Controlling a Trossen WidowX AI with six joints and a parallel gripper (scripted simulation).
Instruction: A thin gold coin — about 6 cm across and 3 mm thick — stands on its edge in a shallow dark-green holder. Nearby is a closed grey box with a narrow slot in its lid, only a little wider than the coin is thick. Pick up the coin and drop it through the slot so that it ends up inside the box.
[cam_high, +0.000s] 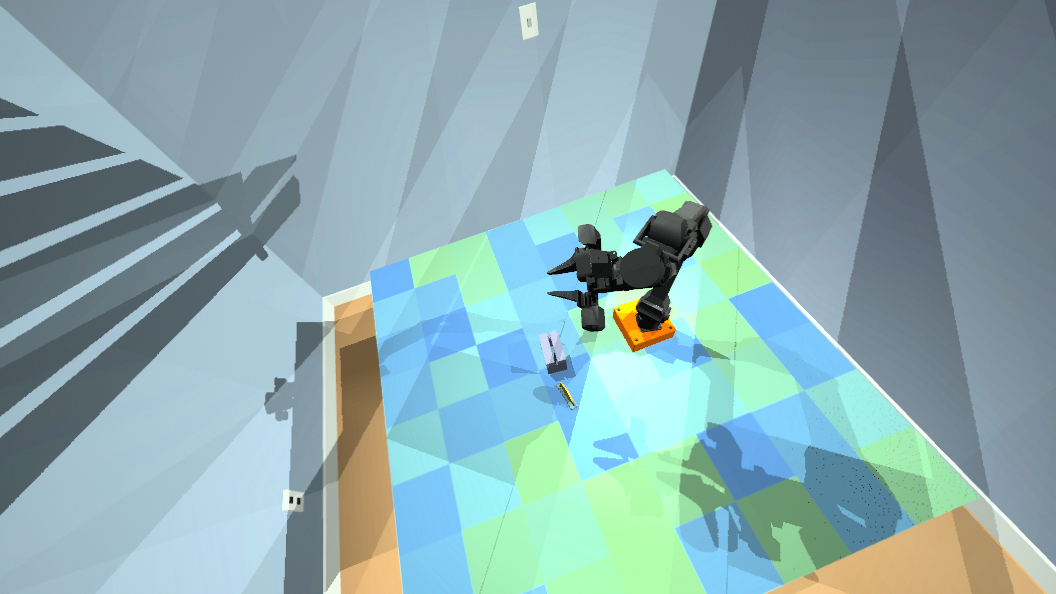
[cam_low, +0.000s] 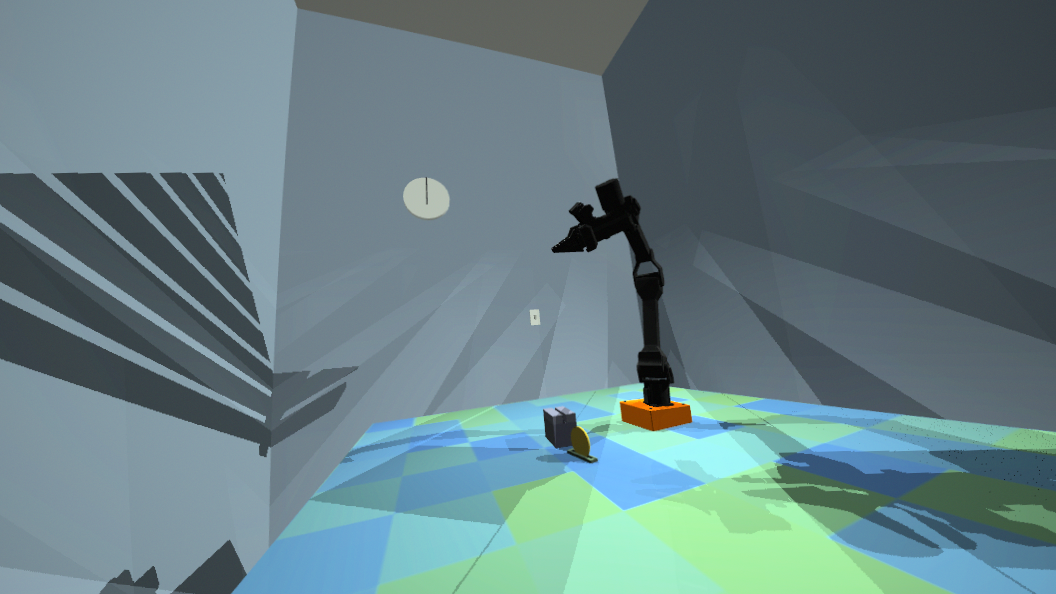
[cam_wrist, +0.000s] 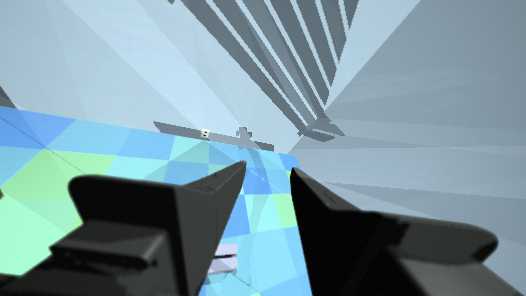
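Right now the gold coin is 460 mm below my gripper tip and 60 mm to the left of it.
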